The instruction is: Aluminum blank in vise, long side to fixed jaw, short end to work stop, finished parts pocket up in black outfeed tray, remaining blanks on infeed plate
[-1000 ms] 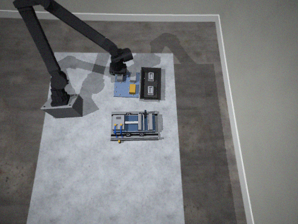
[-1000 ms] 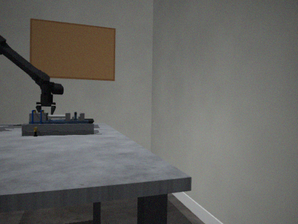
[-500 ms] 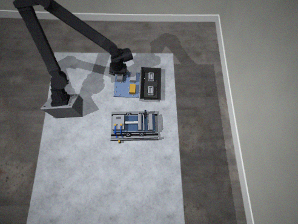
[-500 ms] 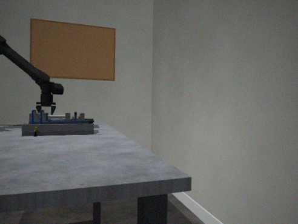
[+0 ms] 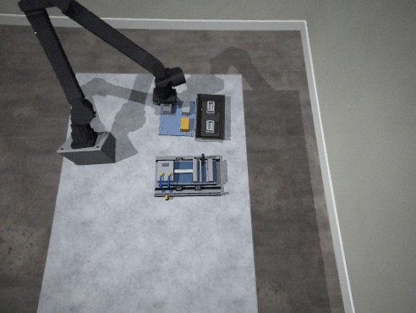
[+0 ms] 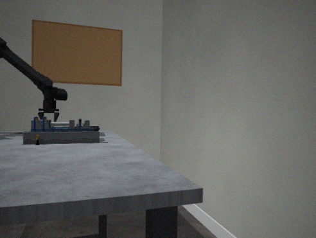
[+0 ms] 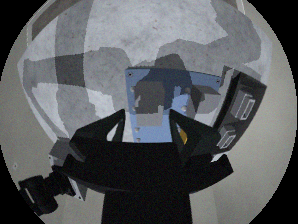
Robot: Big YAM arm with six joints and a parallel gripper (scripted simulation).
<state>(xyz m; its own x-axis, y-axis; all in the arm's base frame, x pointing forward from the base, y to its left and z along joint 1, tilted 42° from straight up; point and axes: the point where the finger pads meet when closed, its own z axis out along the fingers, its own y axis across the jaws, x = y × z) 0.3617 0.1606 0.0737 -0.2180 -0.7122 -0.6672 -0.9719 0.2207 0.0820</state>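
My hand is 3 cm above the gray block. Also, from my hand: yellow brass blank 7 cm ahead, 11 cm to the right, 3 cm below; vise 5 cm ahead, 35 cm to the right, 2 cm below; blue infeed plate 4 cm ahead, 5 cm to the right, 5 cm below.
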